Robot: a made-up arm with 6 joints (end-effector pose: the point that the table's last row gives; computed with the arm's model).
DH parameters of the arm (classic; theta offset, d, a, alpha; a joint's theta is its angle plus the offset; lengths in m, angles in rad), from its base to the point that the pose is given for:
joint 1: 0 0.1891 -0.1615 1.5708
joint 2: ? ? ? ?
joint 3: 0 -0.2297 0.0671 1.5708
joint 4: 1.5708 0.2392 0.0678 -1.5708
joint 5: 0.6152 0 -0.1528 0
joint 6: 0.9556 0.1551 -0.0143 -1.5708
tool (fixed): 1.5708 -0.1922 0 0
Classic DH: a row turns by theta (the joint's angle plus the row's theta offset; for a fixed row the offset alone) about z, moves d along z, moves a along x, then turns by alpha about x.
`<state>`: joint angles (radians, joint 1 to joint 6).
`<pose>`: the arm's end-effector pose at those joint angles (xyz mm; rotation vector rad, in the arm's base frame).
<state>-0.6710 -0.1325 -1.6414 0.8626 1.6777 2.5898</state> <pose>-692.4 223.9 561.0 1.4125 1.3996 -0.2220</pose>
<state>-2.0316 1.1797 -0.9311 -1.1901 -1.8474 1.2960</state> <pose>218.1 143.5 89.8 -1.1538 -0.9585 0.1583</pose>
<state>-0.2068 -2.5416 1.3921 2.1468 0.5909 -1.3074</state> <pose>-302.6 -1.2 -437.0 0.6519 -0.7709 1.7379</pose>
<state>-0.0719 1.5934 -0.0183 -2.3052 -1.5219 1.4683</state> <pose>-389.4 47.7 423.6 0.1029 2.3826 -0.1200</pose>
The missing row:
joint 2: 0 0.1292 -0.051 1.5708
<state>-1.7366 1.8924 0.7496 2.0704 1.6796 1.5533</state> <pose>119.6 584.4 372.0 -1.9698 1.6949 -0.4759</pose>
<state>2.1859 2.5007 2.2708 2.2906 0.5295 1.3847</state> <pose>520.2 -26.5 -85.0 1.5725 -0.7747 2.5247</pose>
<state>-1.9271 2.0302 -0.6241 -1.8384 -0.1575 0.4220</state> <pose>294.1 156.9 115.0 2.2914 1.6498 -1.1775</pose>
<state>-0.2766 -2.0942 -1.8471 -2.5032 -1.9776 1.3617</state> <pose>273.2 29.7 338.8 1.8484 -0.9961 -1.3626</pose>
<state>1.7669 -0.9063 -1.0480 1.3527 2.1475 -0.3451</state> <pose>200.2 15.9 567.9 0.7075 0.4871 -1.5923</pose>
